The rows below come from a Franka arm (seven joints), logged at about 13 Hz.
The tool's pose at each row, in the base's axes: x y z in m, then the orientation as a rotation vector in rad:
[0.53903, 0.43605, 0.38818, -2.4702, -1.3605, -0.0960]
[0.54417, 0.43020, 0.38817, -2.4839, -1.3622, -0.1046]
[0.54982, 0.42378, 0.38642, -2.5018, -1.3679, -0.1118]
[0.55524, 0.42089, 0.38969, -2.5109, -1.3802, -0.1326]
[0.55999, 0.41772, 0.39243, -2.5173, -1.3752, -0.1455]
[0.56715, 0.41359, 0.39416, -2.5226, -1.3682, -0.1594]
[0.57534, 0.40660, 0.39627, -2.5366, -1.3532, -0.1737]
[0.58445, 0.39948, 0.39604, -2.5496, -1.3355, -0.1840]
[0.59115, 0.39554, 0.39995, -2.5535, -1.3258, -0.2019]
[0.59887, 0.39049, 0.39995, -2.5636, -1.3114, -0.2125]
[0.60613, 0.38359, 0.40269, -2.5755, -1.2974, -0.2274]
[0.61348, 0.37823, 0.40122, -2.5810, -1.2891, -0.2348]
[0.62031, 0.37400, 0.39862, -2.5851, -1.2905, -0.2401]
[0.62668, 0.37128, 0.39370, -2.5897, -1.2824, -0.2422]
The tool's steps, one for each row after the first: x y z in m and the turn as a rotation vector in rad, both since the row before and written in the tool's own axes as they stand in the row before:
[-0.00195, 0.00719, -0.00227, -0.0145, -0.0010, 0.0022]
[-0.00249, 0.00834, -0.00072, -0.0188, -0.0048, 0.0011]
[0.00128, 0.00530, -0.00433, -0.0191, 0.0046, -0.0070]
[0.00056, 0.00507, -0.00375, -0.0080, 0.0063, 0.0037]
[0.00092, 0.00780, -0.00311, -0.0069, 0.0079, 0.0045]
[-0.00067, 0.01009, -0.00425, -0.0113, 0.0068, 0.0119]
[-0.00064, 0.01138, -0.00195, -0.0083, 0.0056, 0.0137]
[0.00161, 0.00700, -0.00491, -0.0066, 0.0114, 0.0055]
[0.00048, 0.00910, -0.00142, -0.0074, 0.0059, 0.0107]
[-0.00045, 0.00934, -0.00451, -0.0107, 0.0074, 0.0105]
[-0.00013, 0.00921, 0.00006, -0.0046, 0.0042, 0.0059]
[0.00020, 0.00831, 0.00149, -0.0057, 0.0009, -0.0004]
[0.00048, 0.00738, 0.00418, -0.0020, 0.0014, 0.0061]

